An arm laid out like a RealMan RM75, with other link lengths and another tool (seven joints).
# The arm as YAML. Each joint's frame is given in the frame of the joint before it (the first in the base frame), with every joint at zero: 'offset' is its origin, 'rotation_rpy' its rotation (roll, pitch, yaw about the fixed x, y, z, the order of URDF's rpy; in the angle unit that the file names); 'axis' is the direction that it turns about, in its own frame. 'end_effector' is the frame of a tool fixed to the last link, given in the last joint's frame.
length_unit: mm
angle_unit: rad
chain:
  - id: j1
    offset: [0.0, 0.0, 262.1]
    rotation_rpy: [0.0, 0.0, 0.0]
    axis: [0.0, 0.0, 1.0]
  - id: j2
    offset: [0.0, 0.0, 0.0]
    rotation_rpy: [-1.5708, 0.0, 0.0]
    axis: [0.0, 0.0, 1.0]
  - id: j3
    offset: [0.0, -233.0, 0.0]
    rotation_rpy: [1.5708, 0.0, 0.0]
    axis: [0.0, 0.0, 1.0]
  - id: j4
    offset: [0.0, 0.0, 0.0]
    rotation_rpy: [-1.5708, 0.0, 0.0]
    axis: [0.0, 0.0, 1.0]
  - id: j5
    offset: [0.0, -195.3, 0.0]
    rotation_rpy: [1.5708, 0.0, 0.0]
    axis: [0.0, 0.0, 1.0]
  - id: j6
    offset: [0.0, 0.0, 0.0]
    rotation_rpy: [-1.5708, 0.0, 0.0]
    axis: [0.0, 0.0, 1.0]
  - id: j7
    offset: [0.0, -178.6, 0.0]
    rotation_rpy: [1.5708, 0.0, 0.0]
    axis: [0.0, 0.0, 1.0]
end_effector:
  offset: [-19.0, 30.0, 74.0]
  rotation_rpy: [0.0, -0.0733, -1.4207]
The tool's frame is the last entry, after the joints.
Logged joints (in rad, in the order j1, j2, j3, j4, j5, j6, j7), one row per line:
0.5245, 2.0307, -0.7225, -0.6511, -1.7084, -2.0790, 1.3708
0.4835, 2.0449, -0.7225, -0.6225, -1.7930, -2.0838, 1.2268
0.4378, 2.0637, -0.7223, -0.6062, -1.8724, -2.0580, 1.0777
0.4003, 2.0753, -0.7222, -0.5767, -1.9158, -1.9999, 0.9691
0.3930, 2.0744, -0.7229, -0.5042, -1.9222, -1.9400, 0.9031
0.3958, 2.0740, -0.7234, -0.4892, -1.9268, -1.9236, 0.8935
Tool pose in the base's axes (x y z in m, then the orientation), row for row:
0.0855, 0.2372, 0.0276, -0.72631, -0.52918, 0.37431, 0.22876
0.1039, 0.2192, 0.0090, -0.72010, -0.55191, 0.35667, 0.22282
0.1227, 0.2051, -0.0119, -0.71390, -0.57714, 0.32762, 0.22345
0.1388, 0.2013, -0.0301, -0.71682, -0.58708, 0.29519, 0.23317
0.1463, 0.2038, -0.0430, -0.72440, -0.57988, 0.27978, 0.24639
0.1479, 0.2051, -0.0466, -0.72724, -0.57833, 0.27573, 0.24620
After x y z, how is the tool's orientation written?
As a quaternion, x y z w.
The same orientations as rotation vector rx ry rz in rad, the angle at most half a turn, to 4 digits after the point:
-1.9995, -1.4568, 1.0305
-1.9886, -1.5242, 0.9850
-1.9708, -1.5933, 0.9045
-1.9688, -1.6125, 0.8108
-1.9760, -1.5818, 0.7632
-1.9840, -1.5777, 0.7522

